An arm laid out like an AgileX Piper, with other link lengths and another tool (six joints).
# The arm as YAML. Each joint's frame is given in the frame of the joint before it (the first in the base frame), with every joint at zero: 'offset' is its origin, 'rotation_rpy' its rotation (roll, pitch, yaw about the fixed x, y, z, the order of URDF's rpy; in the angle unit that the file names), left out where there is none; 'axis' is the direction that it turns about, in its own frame. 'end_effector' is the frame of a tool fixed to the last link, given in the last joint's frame.
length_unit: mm
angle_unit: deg
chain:
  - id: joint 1
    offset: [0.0, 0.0, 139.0]
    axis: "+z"
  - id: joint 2
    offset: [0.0, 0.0, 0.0]
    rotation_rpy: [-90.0, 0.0, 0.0]
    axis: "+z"
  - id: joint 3
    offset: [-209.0, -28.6, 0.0]
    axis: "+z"
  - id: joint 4
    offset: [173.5, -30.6, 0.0]
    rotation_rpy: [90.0, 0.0, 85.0]
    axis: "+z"
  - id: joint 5
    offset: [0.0, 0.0, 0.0]
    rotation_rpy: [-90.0, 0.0, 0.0]
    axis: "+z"
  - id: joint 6
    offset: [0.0, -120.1, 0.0]
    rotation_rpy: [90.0, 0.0, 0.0]
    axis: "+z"
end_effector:
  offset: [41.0, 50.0, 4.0]
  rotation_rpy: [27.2, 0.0, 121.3]
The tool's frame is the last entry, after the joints.
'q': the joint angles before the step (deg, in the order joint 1, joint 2, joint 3, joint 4, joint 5, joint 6). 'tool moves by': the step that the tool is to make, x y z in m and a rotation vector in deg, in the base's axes. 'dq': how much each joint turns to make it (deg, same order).
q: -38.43, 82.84, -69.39, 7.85, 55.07, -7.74
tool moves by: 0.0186, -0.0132, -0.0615, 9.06, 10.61, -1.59
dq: 0.03, 17.32, 0.00, 0.28, -3.54, 1.14
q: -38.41, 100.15, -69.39, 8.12, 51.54, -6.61
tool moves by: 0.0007, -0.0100, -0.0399, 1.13, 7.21, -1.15
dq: 0.01, 9.28, -0.12, -4.63, -3.08, 3.28
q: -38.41, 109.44, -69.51, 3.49, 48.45, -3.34
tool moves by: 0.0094, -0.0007, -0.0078, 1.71, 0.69, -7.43
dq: 0.00, 2.21, -0.10, 0.21, -0.85, 7.31
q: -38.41, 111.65, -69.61, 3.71, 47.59, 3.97
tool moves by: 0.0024, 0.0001, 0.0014, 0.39, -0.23, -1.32
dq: 0.02, 0.00, -0.34, 0.41, 0.35, 1.12
